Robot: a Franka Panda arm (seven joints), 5 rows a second.
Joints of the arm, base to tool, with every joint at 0 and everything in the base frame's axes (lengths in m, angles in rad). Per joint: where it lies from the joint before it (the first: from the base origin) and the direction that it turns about. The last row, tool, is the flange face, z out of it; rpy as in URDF.
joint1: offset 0 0 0.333 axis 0 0 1
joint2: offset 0 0 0 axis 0 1 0
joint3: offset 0 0 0.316 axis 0 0 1
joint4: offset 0.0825 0 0 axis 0 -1 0
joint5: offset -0.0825 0 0.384 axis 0 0 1
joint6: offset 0 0 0 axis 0 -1 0
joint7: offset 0.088 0 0 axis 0 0 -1
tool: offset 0 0 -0.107 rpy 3.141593 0 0
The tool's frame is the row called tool.
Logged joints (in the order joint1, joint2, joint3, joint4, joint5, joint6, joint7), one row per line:
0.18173 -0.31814 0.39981 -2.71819 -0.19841 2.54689 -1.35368
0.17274 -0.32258 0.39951 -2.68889 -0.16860 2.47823 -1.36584
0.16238 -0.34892 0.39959 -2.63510 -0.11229 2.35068 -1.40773
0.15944 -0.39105 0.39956 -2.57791 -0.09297 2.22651 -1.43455
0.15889 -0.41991 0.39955 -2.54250 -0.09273 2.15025 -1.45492
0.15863 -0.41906 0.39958 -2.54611 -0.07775 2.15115 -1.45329
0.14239 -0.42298 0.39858 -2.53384 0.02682 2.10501 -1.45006
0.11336 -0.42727 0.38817 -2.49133 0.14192 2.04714 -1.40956
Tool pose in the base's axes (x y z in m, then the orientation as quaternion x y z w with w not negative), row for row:
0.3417 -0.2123 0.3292 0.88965 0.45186 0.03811 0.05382
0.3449 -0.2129 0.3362 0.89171 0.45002 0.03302 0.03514
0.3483 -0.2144 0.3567 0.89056 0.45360 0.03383 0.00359
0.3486 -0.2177 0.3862 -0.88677 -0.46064 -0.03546 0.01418
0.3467 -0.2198 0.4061 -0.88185 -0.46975 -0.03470 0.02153
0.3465 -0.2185 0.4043 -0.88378 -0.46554 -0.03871 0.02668
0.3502 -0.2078 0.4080 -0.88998 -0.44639 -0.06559 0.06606
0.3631 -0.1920 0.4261 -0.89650 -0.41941 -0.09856 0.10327
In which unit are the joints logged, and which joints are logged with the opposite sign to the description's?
The joints are logged in radians. Opposite sign: joint1, joint3.
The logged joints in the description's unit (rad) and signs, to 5 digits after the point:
-0.18173 -0.31814 -0.39981 -2.71819 -0.19841 2.54689 -1.35368
-0.17274 -0.32258 -0.39951 -2.68889 -0.16860 2.47823 -1.36584
-0.16238 -0.34892 -0.39959 -2.63510 -0.11229 2.35068 -1.40773
-0.15944 -0.39105 -0.39956 -2.57791 -0.09297 2.22651 -1.43455
-0.15889 -0.41991 -0.39955 -2.54250 -0.09273 2.15025 -1.45492
-0.15863 -0.41906 -0.39958 -2.54611 -0.07775 2.15115 -1.45329
-0.14239 -0.42298 -0.39858 -2.53384 0.02682 2.10501 -1.45006
-0.11336 -0.42727 -0.38817 -2.49133 0.14192 2.04714 -1.40956

